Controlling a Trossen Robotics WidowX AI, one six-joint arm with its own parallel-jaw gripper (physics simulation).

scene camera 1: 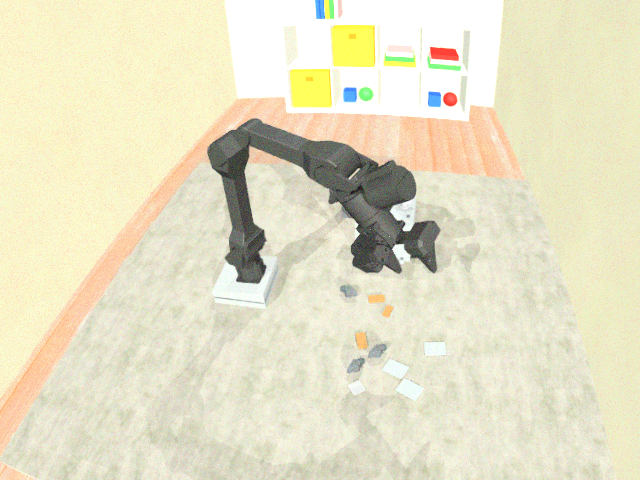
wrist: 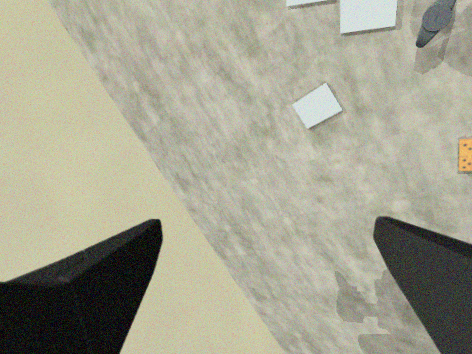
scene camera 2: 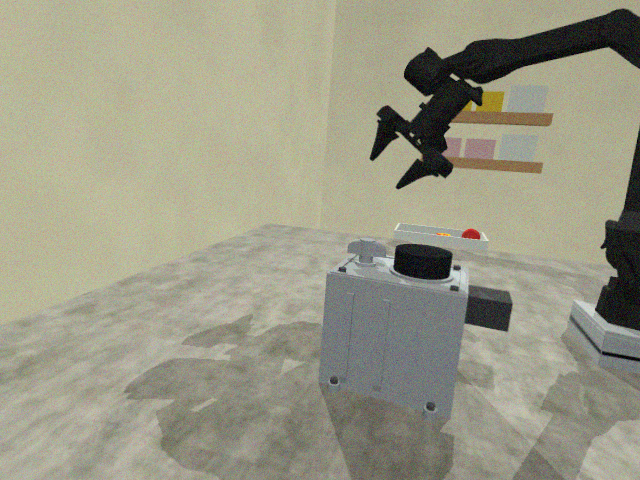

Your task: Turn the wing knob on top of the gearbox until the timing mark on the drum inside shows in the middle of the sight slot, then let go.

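Places are measured from the arm's base along level axes (x ahead, y left, z up), in centimetres.
Pixels of known places: gripper, fingertip midpoint: (scene camera 1: pixel 417 271) (wrist: pixel 267 228) (scene camera 2: pixel 383 173); arm's base at its link origin: (scene camera 1: pixel 251 274) (scene camera 2: pixel 626 321).
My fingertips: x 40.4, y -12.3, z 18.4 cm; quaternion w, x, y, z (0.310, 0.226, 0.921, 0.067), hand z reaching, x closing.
For each thing: its top centre in the pictures, then the offset to it from my fingertips. "*": a spot on its surface instead.
- gearbox at its top centre: (scene camera 2: pixel 424 244) (scene camera 1: pixel 378 192) dx -11.5, dy +35.2, dz -6.0 cm
- black round cap at a spot on its surface: (scene camera 2: pixel 422 262) * dx -11.7, dy +38.4, dz -7.4 cm
- dark block at a spot on its surface: (scene camera 2: pixel 488 308) * dx -19.0, dy +37.6, dz -11.6 cm
The gearbox (scene camera 1: pixel 409 209) (scene camera 2: pixel 392 335) is a pale grey box, standing upright and largely hidden behind the arm in scene camera 1. Its small grey wing knob (scene camera 2: pixel 366 249) stands on top at the left in scene camera 2, beside a black round cap (scene camera 2: pixel 422 262). A dark block (scene camera 2: pixel 488 308) sticks out of its right side. The sight slot, drum and timing mark cannot be made out in these views. My gripper (scene camera 1: pixel 416 270) (scene camera 2: pixel 385 173) (wrist: pixel 267 228) is open and empty, tilted, high above the gearbox top and apart from the knob.
Orange pieces (scene camera 1: pixel 361 340) (wrist: pixel 466 156), grey pieces (scene camera 1: pixel 377 350) (wrist: pixel 437 19) and white tiles (scene camera 1: pixel 356 387) (wrist: pixel 317 106) lie on the mat. A white tray (scene camera 2: pixel 413 234) with a red ball (scene camera 2: pixel 470 234) stands beyond the gearbox. The arm's base (scene camera 1: pixel 240 293) stands at the left in scene camera 1.
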